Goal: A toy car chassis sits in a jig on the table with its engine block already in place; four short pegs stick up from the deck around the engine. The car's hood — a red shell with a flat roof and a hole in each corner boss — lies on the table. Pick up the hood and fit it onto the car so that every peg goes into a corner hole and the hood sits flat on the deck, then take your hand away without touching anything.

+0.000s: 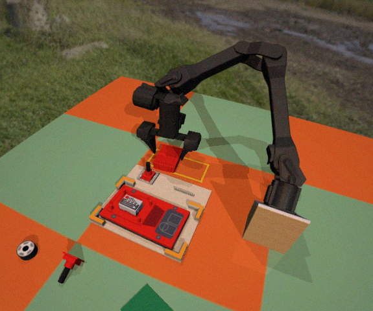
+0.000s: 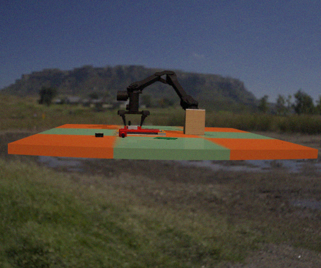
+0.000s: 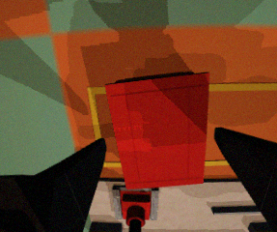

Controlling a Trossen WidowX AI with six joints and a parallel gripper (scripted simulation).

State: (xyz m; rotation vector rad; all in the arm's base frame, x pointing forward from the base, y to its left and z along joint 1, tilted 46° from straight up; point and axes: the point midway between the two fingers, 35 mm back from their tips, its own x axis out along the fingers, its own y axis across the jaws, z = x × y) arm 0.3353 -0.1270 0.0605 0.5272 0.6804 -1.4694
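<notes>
Right now the grey engine block is 22 cm to the left of my gripper tip. The rest, counted from my gripper tip: white wheel 42 cm to the left, 16 cm ahead, 1 cm below; red hood right at my gripper tip.
</notes>
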